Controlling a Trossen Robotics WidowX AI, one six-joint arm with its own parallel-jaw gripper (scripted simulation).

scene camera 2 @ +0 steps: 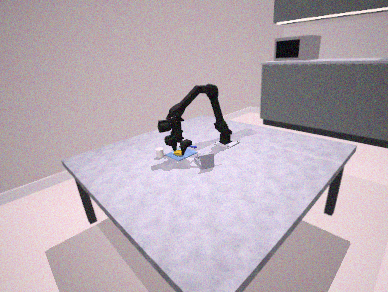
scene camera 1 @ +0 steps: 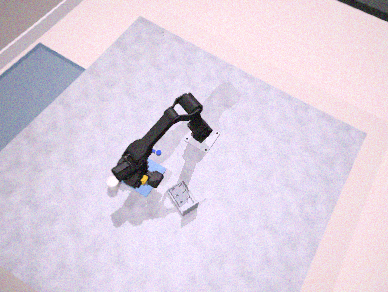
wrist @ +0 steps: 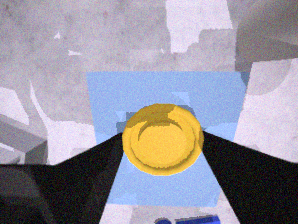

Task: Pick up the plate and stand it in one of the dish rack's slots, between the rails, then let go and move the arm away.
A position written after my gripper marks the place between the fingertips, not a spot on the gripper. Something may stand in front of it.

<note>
In view: my gripper [wrist: 161,136], a yellow plate [wrist: 161,139] and a light blue mat [wrist: 215,98].
</note>
